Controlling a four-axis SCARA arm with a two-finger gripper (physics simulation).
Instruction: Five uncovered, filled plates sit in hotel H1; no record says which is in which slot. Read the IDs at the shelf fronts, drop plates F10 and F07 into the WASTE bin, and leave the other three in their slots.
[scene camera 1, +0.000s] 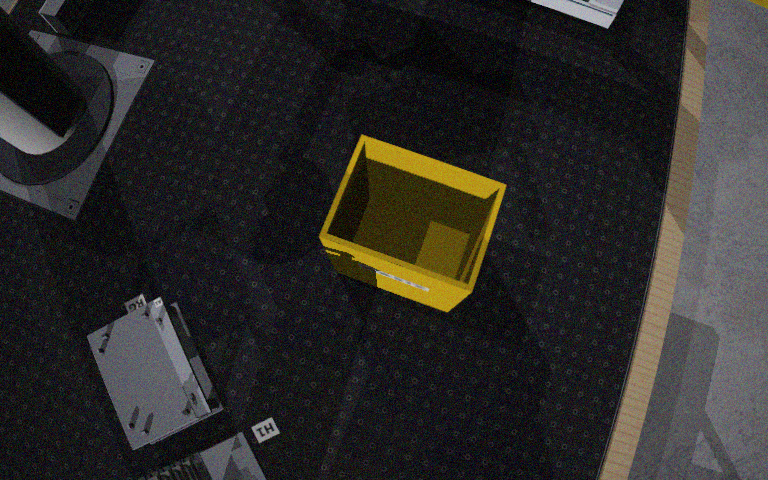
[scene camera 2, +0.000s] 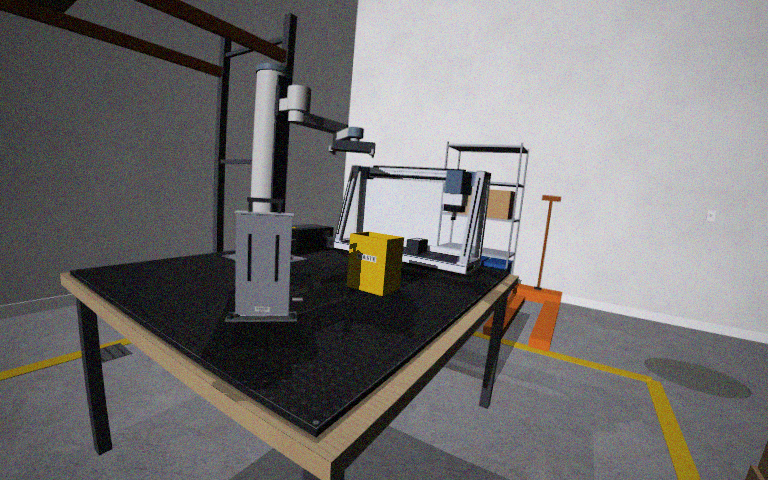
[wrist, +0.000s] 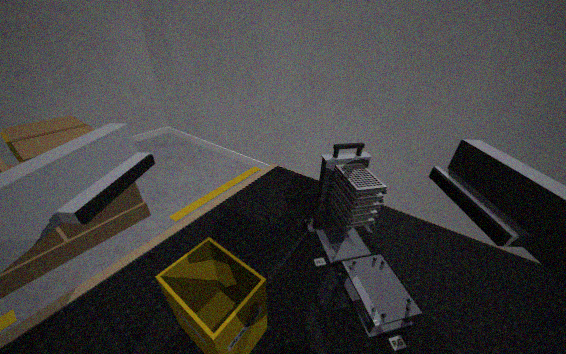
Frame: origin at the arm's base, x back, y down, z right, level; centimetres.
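Where they show: gripper, between the fingertips: (scene camera 2: 351, 149) (wrist: 291, 150); arm's base, origin of its link: (scene camera 1: 52, 118).
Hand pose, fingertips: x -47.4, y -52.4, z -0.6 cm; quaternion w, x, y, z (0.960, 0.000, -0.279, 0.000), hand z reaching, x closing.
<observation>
Each offset is from my fingertips to the top centre of the thing.
Hotel H1 (scene camera 1: 235, 452) (scene camera 2: 263, 260) (wrist: 345, 157) stands upright on the table, its back panel facing scene camera 2. In the wrist view, several plates lie stacked in its slots, with the top plate {dx -4.8, dy +24.6, dz +43.5 cm} (wrist: 367, 178) showing a grid of wells. The shelf-front IDs are too small to read. The yellow WASTE bin {dx -17.3, dy +31.2, dz +3.2 cm} (scene camera 1: 436, 164) (scene camera 2: 393, 266) (wrist: 190, 312) stands open-topped beside the hotel; no plate shows on the part of its floor in view in scene camera 1. My gripper (scene camera 2: 352, 151) (wrist: 291, 150) is open and empty, high above the table and apart from hotel and bin.
A low grey stand (scene camera 1: 124, 379) (wrist: 385, 287) with pegs, beside a tag {dx +16.7, dy +51.1, dz +23.5 cm} (scene camera 1: 135, 303) (wrist: 397, 342) reading RG, sits next to the hotel. The arm's column (scene camera 2: 263, 141) rises behind the hotel in scene camera 2. A white gantry machine (scene camera 2: 461, 267) stands beyond the bin.
</observation>
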